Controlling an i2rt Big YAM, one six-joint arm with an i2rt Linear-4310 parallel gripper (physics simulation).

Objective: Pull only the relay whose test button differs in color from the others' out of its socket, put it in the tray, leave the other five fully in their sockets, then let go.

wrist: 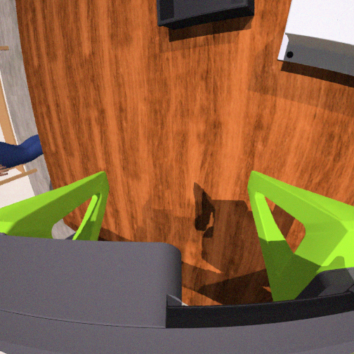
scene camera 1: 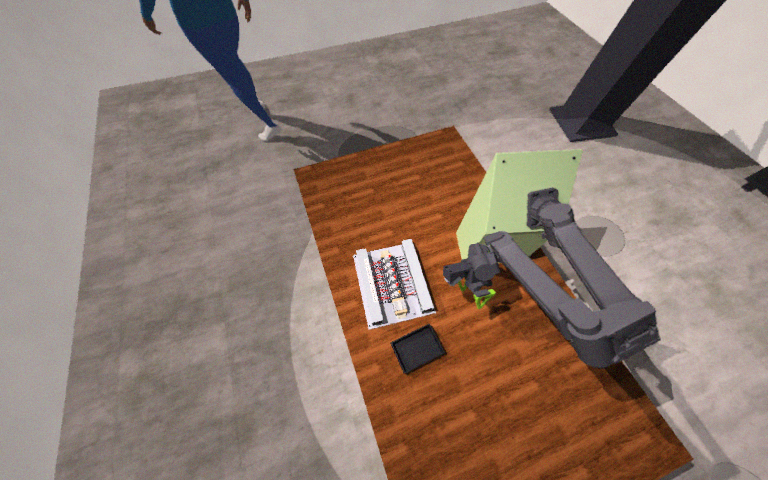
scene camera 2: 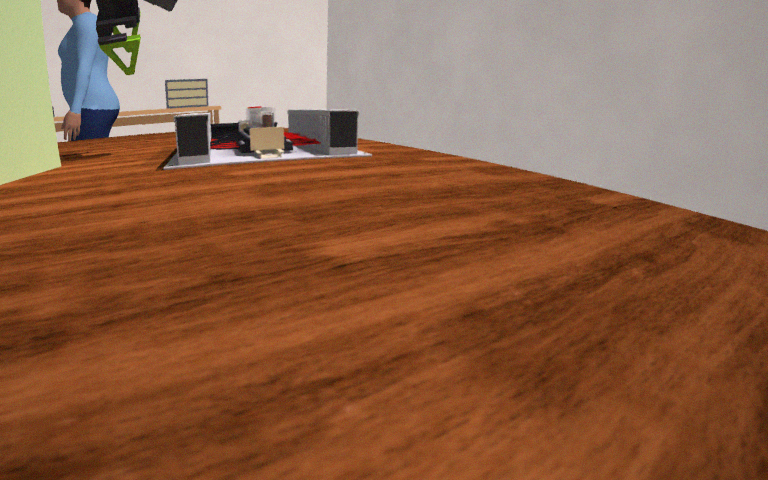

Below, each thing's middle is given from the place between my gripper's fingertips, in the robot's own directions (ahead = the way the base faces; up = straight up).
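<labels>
With the white panel (scene camera 1: 387, 310) in sight, I find my gripper 160 mm to the left of it and 240 mm short of it, and also 170 mm above it.
</labels>
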